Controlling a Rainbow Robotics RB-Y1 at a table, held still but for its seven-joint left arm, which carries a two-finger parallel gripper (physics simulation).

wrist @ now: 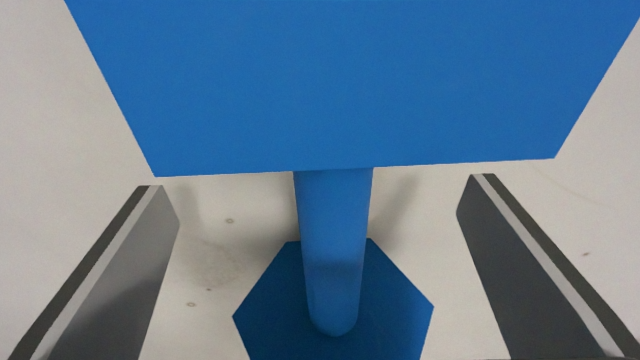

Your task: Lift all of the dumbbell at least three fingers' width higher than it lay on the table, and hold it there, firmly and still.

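The blue dumbbell (334, 215) shows in the wrist view. One of its heads fills the top of the view, close to the camera, and its bar runs down the middle to the other, six-sided head at the bottom. My gripper (318, 200) is open, with one finger to the left of the bar and the other to the right. There are wide gaps between the bar and both fingers, and neither touches it. The upper head hides part of the table, and the lower head is cut off by the bottom edge of the view.
The pale table top (45, 150) lies under the dumbbell, with a few small brown spots and soft shadows. The near head's lower edge is just above the fingertips in the view.
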